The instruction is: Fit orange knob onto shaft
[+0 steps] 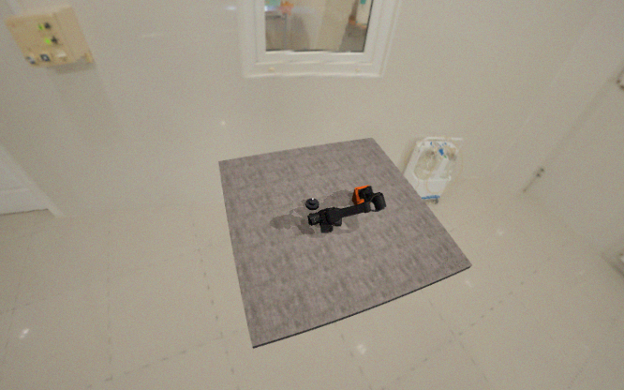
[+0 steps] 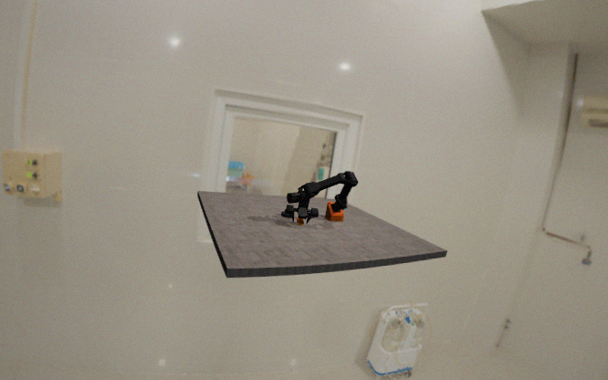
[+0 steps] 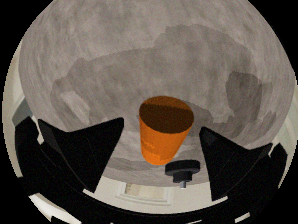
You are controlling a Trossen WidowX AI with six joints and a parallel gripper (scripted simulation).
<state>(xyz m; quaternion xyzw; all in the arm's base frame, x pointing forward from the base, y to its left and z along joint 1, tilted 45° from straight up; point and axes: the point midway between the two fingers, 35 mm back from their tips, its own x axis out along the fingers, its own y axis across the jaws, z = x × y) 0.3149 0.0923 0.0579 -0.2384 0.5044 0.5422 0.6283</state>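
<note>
My gripper tip is 1 cm to the right of the orange knob and 1 cm below it. From my gripper tip the other things lie so: round pedestal: 17 cm to the right, 2 cm above, 1 cm ahead.
</note>
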